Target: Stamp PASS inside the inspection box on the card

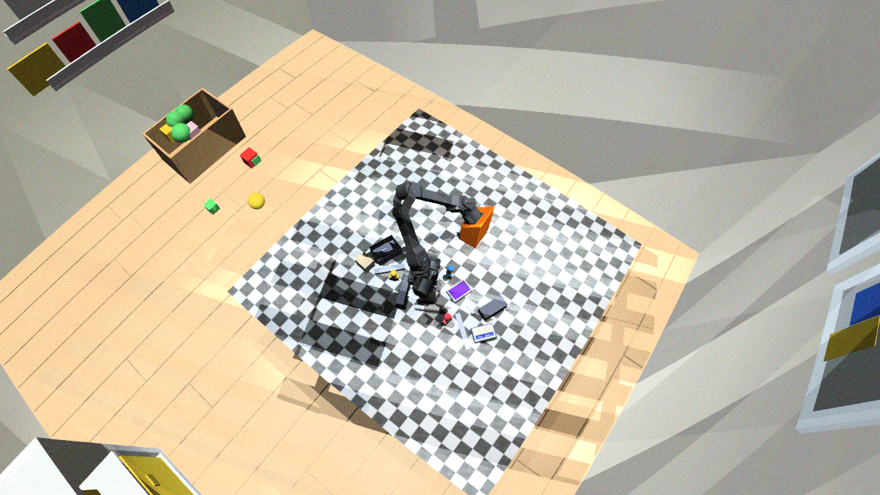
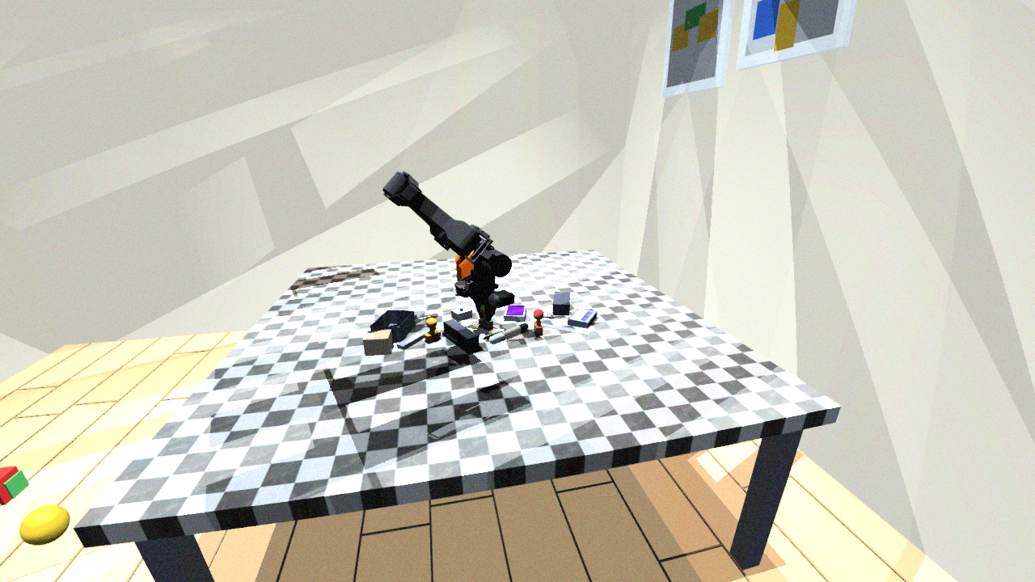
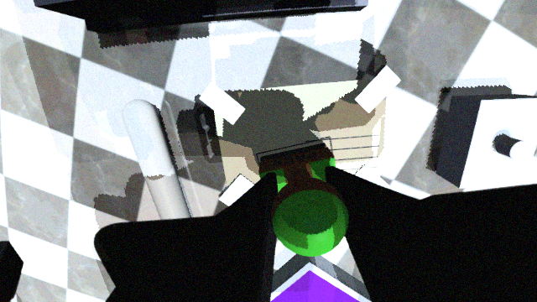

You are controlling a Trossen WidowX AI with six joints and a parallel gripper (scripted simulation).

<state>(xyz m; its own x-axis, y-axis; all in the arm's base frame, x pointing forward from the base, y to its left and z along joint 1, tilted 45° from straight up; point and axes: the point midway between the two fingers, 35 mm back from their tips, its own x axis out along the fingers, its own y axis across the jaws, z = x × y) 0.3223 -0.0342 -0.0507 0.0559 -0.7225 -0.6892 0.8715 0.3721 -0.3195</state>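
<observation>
My gripper tip is right at the green-knobbed stamp. From my gripper tip the other things lie so: blue-knobbed stamp 110 mm behind, 20 mm to the left; then white marker 70 mm to the left, 60 mm ahead, 20 mm below; then cream card 30 mm below, 10 mm to the right.
</observation>
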